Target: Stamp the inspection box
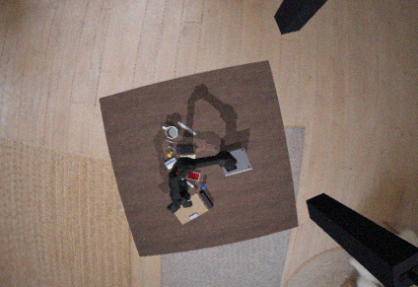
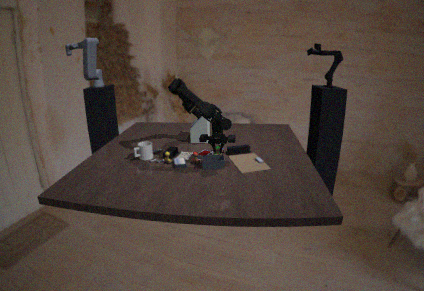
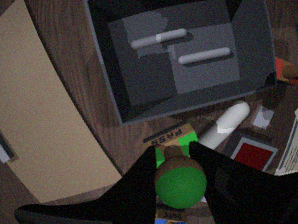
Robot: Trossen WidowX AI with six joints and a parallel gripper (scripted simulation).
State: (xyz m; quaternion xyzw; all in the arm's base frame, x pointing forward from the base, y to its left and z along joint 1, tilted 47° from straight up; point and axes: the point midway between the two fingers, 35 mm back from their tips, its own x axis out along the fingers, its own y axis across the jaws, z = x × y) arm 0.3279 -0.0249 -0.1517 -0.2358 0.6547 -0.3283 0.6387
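Now: the white marker 4 cm behind my gripper tip, 1 cm to the right of it and 3 cm below it. Also, from my gripper tip: green-knobbed stamp: right at my gripper tip; then red ink pad: 8 cm behind, 7 cm to the right, 4 cm below; then tray: 7 cm ahead, 2 cm to the right, 3 cm below.
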